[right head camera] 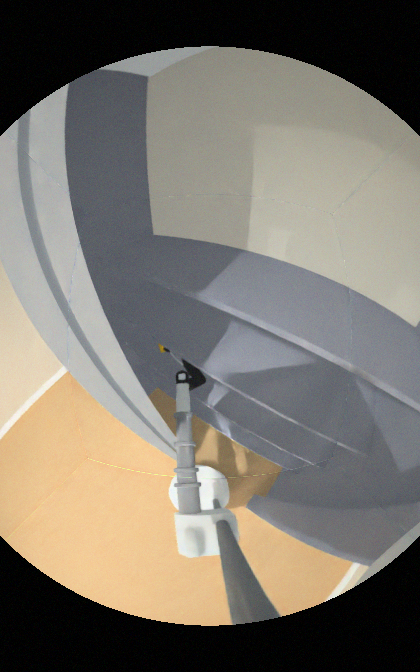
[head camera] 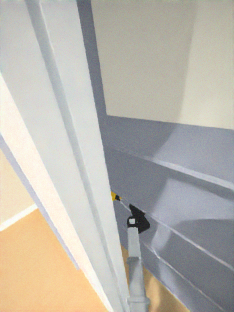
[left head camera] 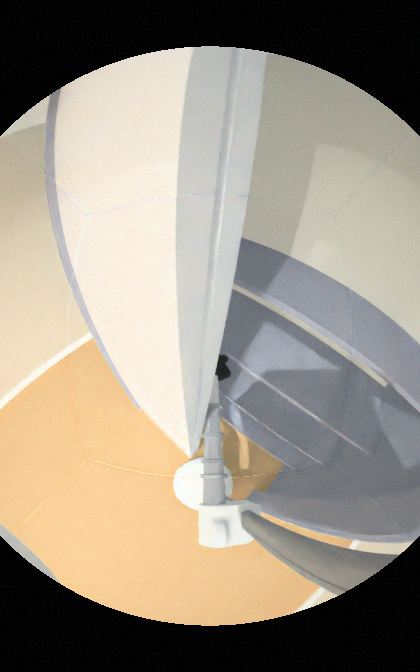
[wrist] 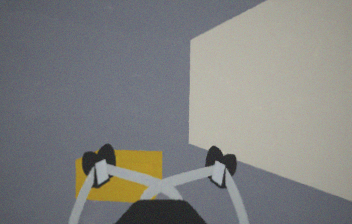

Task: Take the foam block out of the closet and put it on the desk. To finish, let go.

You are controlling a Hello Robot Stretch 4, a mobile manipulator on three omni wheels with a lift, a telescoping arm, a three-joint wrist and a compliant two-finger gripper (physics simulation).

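Frame: origin at the robot's base, x ahead, y left, z up, level; centimetres.
Seen in the pictures: gripper, fingertip midpoint: (wrist: 161, 157).
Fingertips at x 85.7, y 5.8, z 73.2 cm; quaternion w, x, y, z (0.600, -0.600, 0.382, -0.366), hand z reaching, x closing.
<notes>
A point is followed by its place in that frame.
The yellow foam block (wrist: 137, 162) @[y 8.1, x 84.2, z 72.8 cm] (head camera: 113, 194) @[y 13.7, x 84.9, z 72.8 cm] (right head camera: 161, 347) is inside the grey-blue closet (head camera: 180, 200) @[y -24.6, x 54.4, z 98.8 cm] (right head camera: 280, 345). In the wrist view it shows at the lower left, with the left fingertip overlapping its left part and its right edge lying between the two fingertips. My gripper (wrist: 161, 157) @[y 5.8, x 85.7, z 73.2 cm] is open, its fingertips wide apart, and not closed on the block. In the head and right head views a small part of the block shows beside a black fingertip, near the closet's light side panel. The left head view does not show the block. The desk cannot be made out.
A tall light panel (head camera: 75, 125) @[y 5.9, x 24.9, z 148.6 cm] (left head camera: 202, 225) (right head camera: 47, 240) stands close on the left of the arm (head camera: 135, 270) @[y 0.2, x 32.0, z 84.3 cm] (left head camera: 213, 450) (right head camera: 185, 440). A long shelf edge (right head camera: 280, 322) runs above the gripper. A pale surface (wrist: 280, 95) @[y -7.2, x 103.3, z 81.0 cm] fills the right of the wrist view.
</notes>
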